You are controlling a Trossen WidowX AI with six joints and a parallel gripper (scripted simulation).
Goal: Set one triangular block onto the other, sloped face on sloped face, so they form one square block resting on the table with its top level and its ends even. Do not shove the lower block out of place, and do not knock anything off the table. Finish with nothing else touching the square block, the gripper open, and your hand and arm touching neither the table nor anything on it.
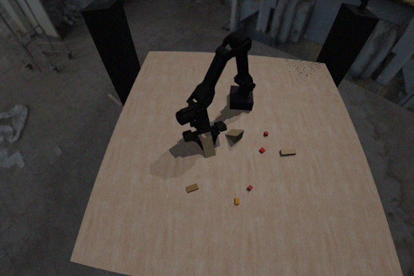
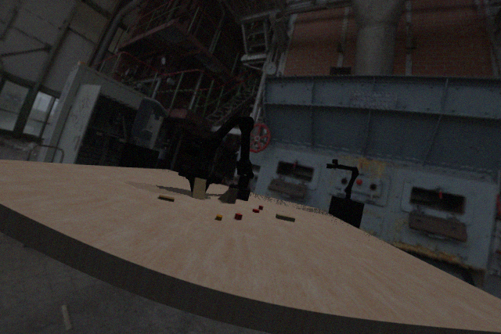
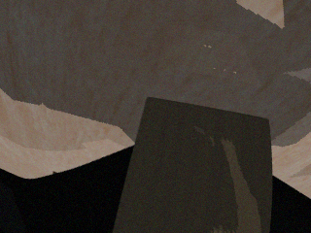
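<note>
Now: gripper tip 18 cm short of the brown flat block, 6 cm to the left of it and 1 cm above it. From my gripper tip the other things lie so: triangular block 1 cm behind, 1 cm above; tan flat block 37 cm to the left, 1 cm below, 1 cm ahead; small yellow cube 23 cm ahead, 12 cm to the left, 1 cm below.
</note>
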